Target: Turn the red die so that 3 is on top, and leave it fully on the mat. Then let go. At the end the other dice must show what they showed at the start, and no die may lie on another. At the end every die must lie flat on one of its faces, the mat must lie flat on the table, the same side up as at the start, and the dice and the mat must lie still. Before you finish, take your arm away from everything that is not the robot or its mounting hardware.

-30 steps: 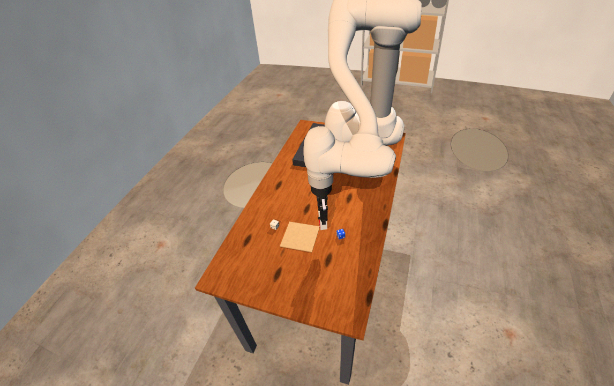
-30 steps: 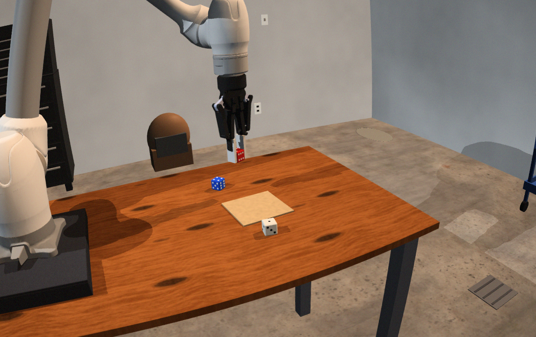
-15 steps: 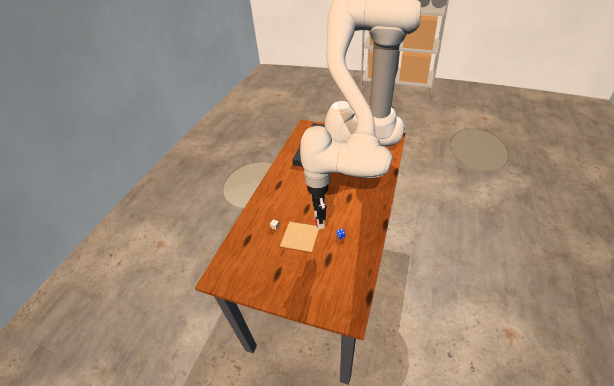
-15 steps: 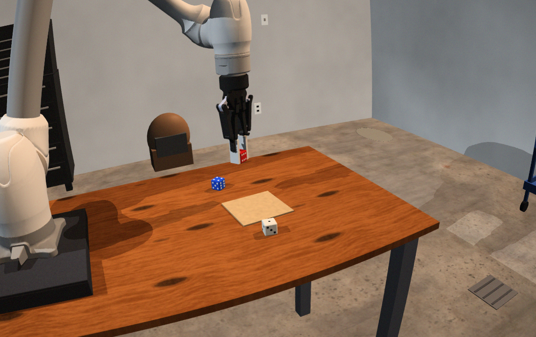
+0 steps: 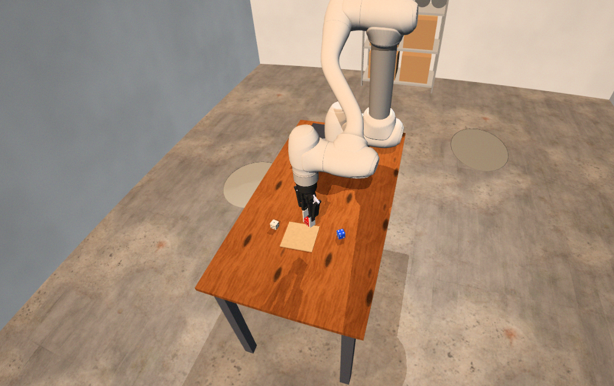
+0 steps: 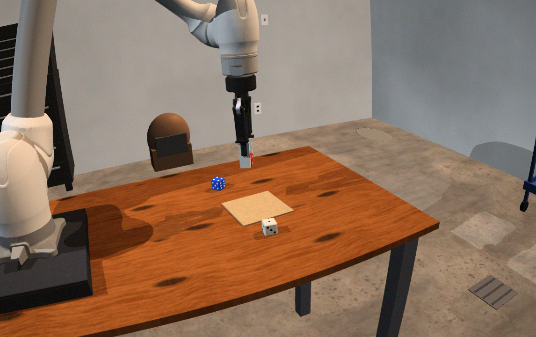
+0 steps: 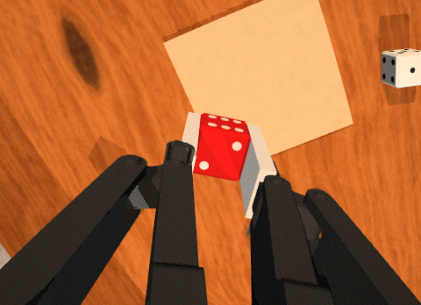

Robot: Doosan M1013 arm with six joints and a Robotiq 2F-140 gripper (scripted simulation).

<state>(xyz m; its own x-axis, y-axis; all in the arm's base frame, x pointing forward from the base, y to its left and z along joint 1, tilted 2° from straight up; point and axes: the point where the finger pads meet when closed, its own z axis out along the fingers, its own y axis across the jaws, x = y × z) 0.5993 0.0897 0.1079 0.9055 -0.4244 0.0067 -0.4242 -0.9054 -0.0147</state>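
The tan mat lies 10 mm ahead of my hand, 50 mm to the right of it and 130 mm below it. The rest, counted from my hand: red die: 20 mm below; white die: 180 mm to the right, 120 mm below; blue die: 60 mm behind, 110 mm to the left, 120 mm below.
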